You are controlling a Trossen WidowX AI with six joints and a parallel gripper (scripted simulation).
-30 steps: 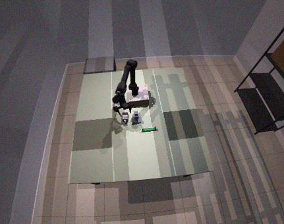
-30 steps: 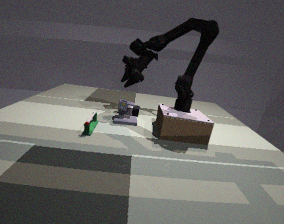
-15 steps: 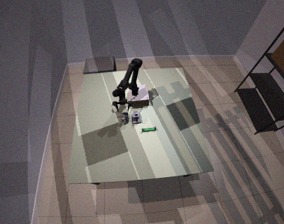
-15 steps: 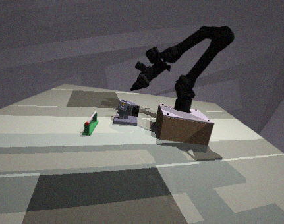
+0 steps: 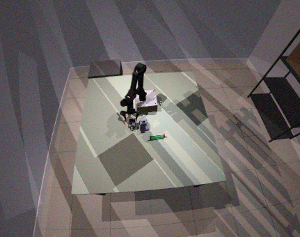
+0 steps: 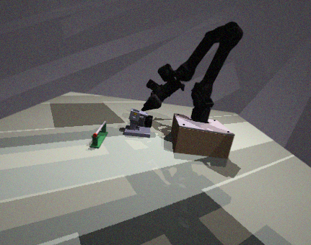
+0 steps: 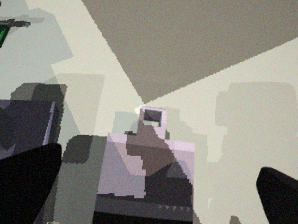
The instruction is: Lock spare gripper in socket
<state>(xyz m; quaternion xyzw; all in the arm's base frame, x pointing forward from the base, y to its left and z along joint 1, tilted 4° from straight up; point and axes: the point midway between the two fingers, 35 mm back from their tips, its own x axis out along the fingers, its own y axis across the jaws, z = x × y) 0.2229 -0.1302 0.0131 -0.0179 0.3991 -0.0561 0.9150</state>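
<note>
The spare gripper lies 60 mm below my gripper tip. Also, from my gripper tip: socket (120 mm to the left, 30 mm below, 20 mm ahead); then green cradle (230 mm to the left, 150 mm ahead, 60 mm below).
</note>
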